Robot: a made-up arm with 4 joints.
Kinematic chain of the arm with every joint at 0, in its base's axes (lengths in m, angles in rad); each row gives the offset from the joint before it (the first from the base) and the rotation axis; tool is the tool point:
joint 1: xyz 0 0 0.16 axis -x
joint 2: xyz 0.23 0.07 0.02 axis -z
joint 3: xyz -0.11 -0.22 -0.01 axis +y
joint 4: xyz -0.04 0 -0.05 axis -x
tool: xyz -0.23 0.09 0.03
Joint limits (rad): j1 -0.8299..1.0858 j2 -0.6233..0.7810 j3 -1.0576..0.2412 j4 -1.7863..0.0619
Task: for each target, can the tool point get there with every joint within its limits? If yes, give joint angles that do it. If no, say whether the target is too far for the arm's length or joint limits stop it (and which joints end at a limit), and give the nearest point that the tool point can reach.
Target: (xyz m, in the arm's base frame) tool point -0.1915 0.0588 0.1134
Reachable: yes | joints -0.0855 0.4336 -0.3753 -0.9390
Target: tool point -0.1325 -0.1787 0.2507
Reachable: yes | joints 0.0730 -0.0512 0.0892 -1.4185
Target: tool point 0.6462 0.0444 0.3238
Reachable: no: joint limits stop it (at a limit: joint 1, joint 2, joint 3, joint 4) | nearest point 0.0907 -0.0753 0.5283 | short by 0.604 m
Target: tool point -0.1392 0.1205 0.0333
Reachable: yes | joints -0.3793 0.5025 -0.8206 -0.8387
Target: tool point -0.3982 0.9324 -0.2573
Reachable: no: too far | nearest point -0.1290 0.2283 0.0578 | short by 0.817 m
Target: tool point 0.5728 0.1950 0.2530
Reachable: no: joint limits stop it (at a limit: joint 1, joint 2, joint 3, joint 4) | nearest point 0.1261 0.0656 -0.1206 | short by 0.597 m
